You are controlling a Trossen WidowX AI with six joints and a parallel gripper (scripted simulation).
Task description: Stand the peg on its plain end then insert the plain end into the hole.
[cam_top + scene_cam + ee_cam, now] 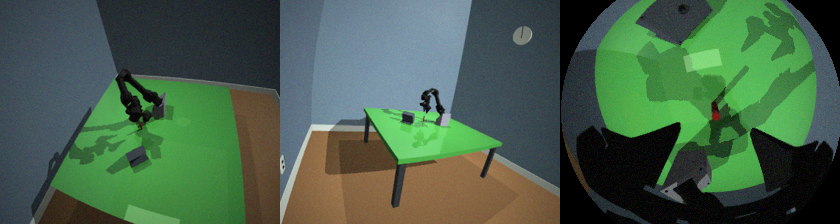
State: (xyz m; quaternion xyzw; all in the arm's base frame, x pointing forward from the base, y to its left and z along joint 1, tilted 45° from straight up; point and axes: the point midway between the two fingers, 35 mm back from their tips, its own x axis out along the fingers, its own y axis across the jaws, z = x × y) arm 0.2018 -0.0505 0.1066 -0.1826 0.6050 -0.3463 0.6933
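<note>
Right now the red peg is 6 cm below my gripper tip. The rest, counted from my gripper tip: sloped grey panel: 24 cm ahead, 3 cm to the left, 6 cm below.
</note>
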